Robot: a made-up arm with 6 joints. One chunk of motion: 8 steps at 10 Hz.
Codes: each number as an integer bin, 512 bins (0 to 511) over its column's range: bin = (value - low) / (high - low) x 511, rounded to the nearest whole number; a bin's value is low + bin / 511 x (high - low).
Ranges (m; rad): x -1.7..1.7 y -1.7..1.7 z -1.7..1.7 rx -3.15..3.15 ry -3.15..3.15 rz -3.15..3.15
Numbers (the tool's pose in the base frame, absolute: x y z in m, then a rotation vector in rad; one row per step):
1: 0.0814 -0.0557 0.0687 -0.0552 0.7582 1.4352
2: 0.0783 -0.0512 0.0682 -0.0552 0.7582 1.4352
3: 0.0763 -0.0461 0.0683 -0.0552 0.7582 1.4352
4: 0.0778 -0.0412 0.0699 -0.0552 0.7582 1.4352
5: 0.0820 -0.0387 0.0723 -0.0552 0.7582 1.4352
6: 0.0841 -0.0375 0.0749 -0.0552 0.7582 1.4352
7: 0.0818 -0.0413 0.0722 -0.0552 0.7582 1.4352
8: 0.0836 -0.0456 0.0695 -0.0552 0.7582 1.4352
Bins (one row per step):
1: 268 247 266 251 317 372
2: 267 248 266 251 317 372
3: 267 249 266 251 317 372
4: 267 249 266 251 317 372
5: 268 250 266 251 317 372
6: 268 250 267 251 317 372
7: 268 249 266 251 317 372
8: 268 249 266 251 317 372

